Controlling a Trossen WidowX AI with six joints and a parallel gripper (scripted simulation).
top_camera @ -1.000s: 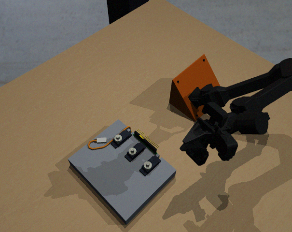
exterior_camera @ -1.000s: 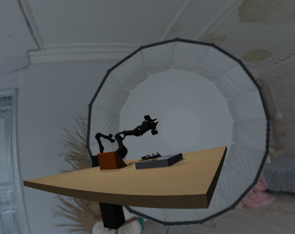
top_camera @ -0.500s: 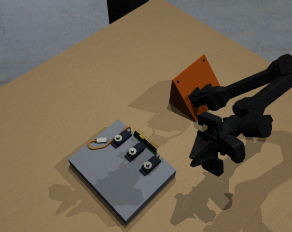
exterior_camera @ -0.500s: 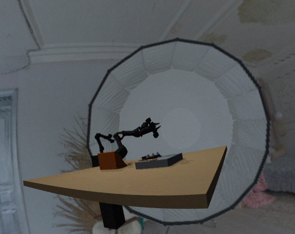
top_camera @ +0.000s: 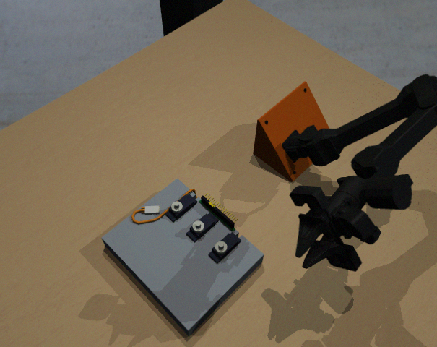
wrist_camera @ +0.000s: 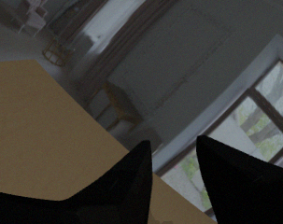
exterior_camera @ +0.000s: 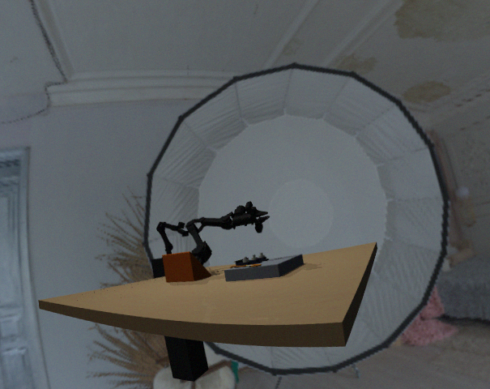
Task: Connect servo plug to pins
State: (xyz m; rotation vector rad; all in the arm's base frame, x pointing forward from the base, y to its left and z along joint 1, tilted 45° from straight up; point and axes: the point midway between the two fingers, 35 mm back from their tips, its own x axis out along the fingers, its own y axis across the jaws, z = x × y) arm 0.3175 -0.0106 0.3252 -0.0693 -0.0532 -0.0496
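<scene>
Right now the grey printed holder is 26 cm to the right of my gripper tip, 25 cm below it and 8 cm ahead of it.
</scene>
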